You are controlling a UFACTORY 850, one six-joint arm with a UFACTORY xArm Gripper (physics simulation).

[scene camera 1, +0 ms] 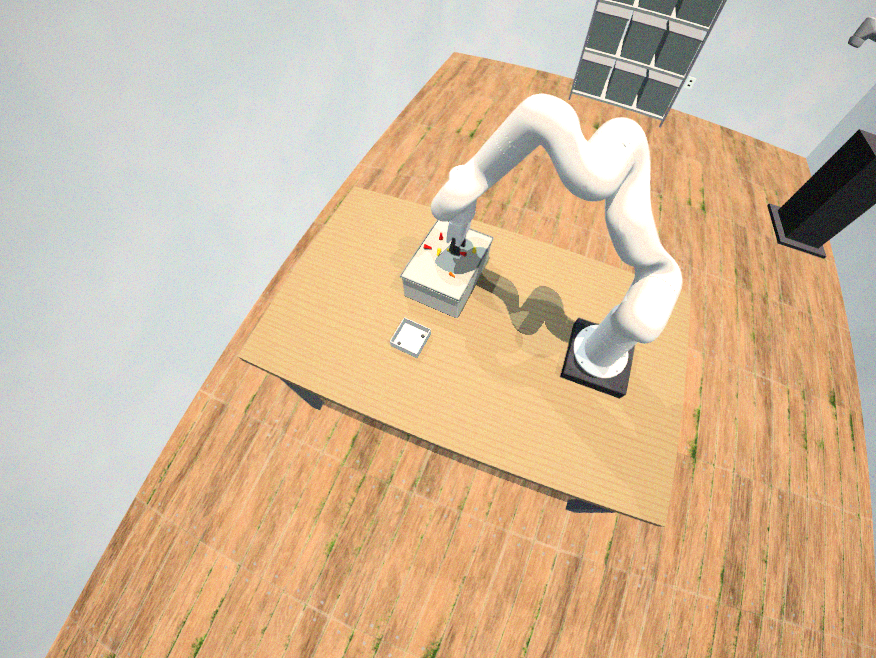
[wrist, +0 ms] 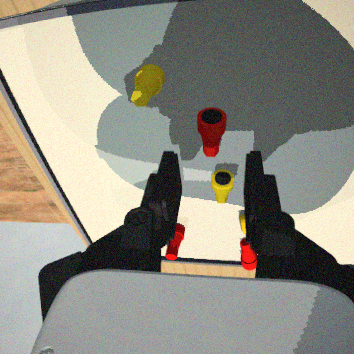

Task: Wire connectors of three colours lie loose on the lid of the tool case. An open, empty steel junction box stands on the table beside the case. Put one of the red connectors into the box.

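Note:
My gripper is partly open and empty, pointing down over the lid of the tool case. In the wrist view a red connector lies in shadow, its narrow end in line with the gap between the fingertips. Two more red connectors lie near the lid's edge, partly hidden by the fingers. In the scene view red connectors lie around the gripper. The open steel junction box stands empty on the table beside the case.
A small yellow connector lies between the fingers' lines in the wrist view. Another yellow one lies at upper left, and a third is partly behind the right finger. An orange connector lies towards the lid's near side.

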